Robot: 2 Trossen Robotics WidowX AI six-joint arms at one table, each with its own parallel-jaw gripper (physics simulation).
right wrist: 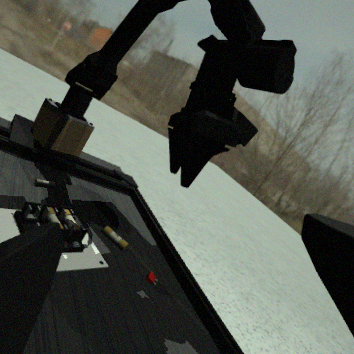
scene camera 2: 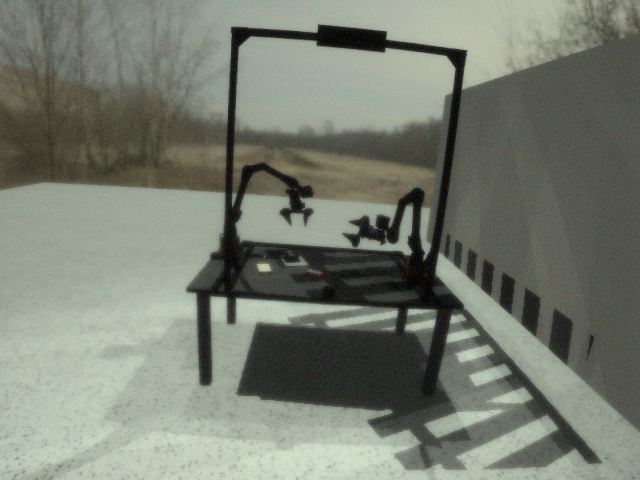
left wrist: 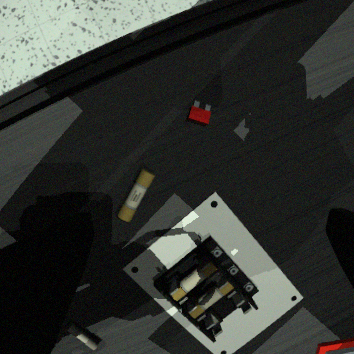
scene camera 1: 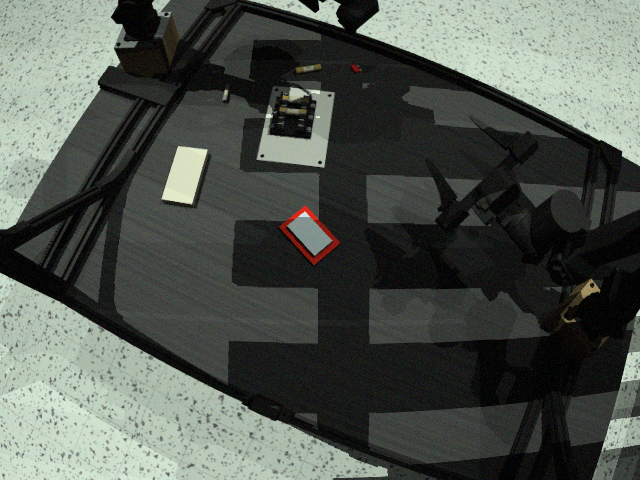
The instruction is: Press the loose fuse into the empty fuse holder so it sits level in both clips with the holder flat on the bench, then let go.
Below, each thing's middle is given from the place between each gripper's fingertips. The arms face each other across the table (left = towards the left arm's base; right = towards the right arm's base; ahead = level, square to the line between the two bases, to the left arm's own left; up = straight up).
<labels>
Right now the red-framed card (scene camera 1: 303, 229) is 210 mm below my right hand, 170 mm behind it and 120 mm to the left of it. The rest, counted from my right hand: cream block (scene camera 1: 184, 179) 370 mm to the left, 210 mm below, 210 mm behind.
Right now the red-framed card is 31 cm behind my left hand, 16 cm to the right of it and 16 cm below it. From my left hand the other things lie so: cream block (34 cm behind, 9 cm to the left, 16 cm below).
</labels>
